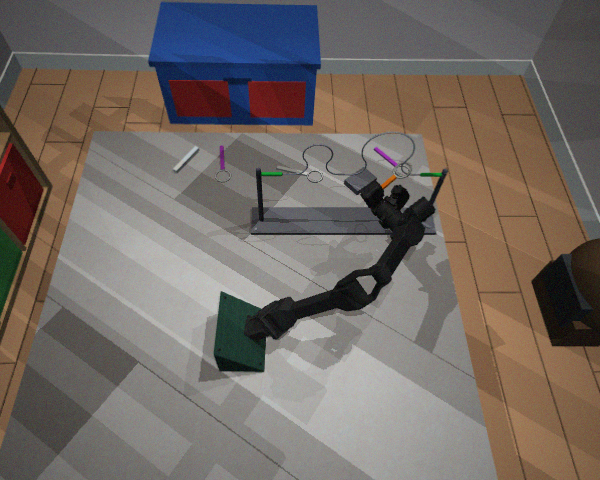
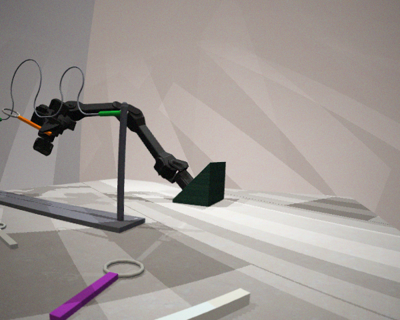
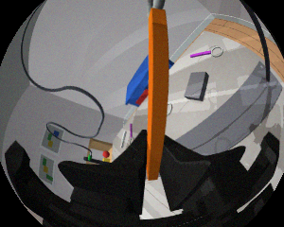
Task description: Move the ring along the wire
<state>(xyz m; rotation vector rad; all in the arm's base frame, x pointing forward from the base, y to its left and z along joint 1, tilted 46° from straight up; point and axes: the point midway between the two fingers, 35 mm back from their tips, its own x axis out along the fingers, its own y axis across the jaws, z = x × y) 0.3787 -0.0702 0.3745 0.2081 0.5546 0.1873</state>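
Right now my gripper tip is 20 mm short of the ring with orange handle, 70 mm to the left of it and 40 mm below it. Also, from my gripper tip: white-handled ring (230 mm ahead, 210 mm to the left, 210 mm below); then grey box (210 mm ahead, 200 mm below); then purple-handled ring (220 mm ahead, 520 mm to the left, 210 mm below).
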